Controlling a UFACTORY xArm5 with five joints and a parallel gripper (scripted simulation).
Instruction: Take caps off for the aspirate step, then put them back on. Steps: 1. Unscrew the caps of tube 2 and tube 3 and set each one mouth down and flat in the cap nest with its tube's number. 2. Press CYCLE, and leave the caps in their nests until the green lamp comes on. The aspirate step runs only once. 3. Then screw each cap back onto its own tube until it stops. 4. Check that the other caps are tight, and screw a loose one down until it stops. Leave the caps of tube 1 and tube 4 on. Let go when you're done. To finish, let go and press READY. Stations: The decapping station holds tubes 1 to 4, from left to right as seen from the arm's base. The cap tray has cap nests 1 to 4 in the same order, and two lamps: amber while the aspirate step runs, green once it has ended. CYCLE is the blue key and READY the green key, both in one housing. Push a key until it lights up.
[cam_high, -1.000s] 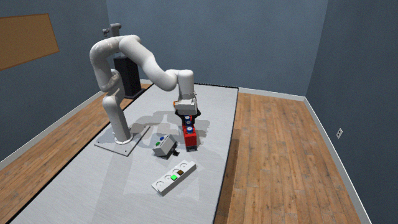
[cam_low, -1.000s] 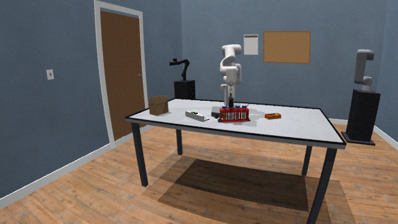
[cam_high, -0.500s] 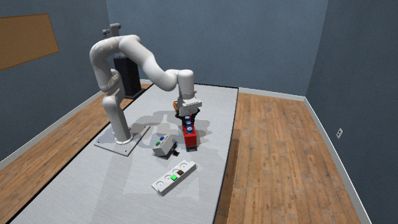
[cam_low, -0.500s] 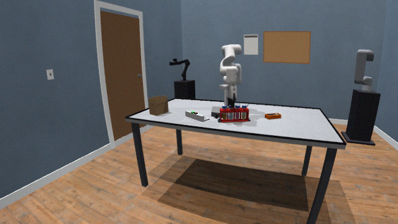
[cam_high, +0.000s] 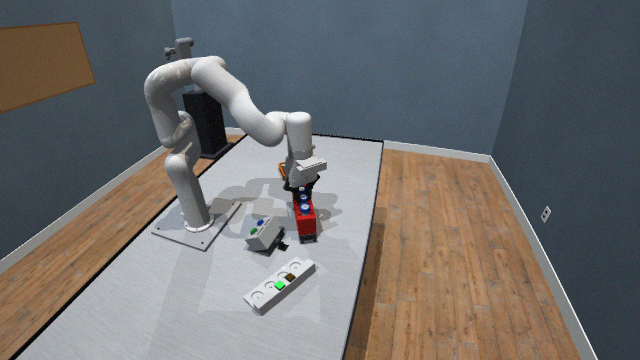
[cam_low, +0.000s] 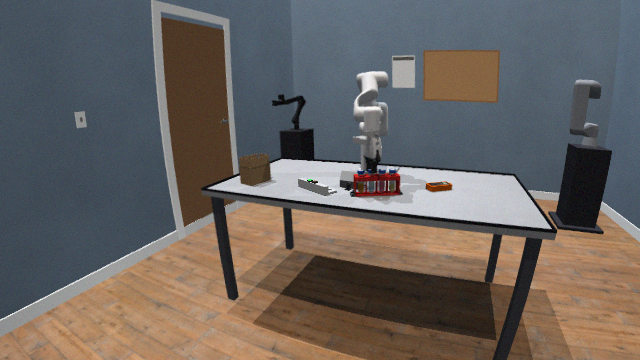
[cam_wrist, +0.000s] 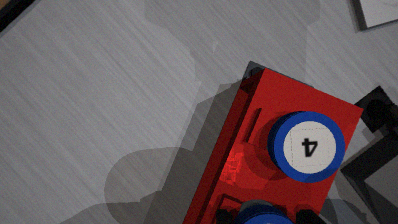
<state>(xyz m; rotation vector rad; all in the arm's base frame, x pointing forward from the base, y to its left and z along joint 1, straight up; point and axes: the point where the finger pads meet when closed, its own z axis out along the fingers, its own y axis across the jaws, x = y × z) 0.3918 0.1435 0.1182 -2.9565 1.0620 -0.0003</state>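
Right now the blue-rimmed cap is 5 cm to the left of my hand, 2 cm below it and 2 cm behind it. From my hand the other things lie so: grey key housing: 13 cm to the right, 10 cm behind, 8 cm below; blue key: 12 cm behind, 11 cm to the right, 6 cm below; green key: 16 cm to the right, 12 cm behind, 6 cm below.
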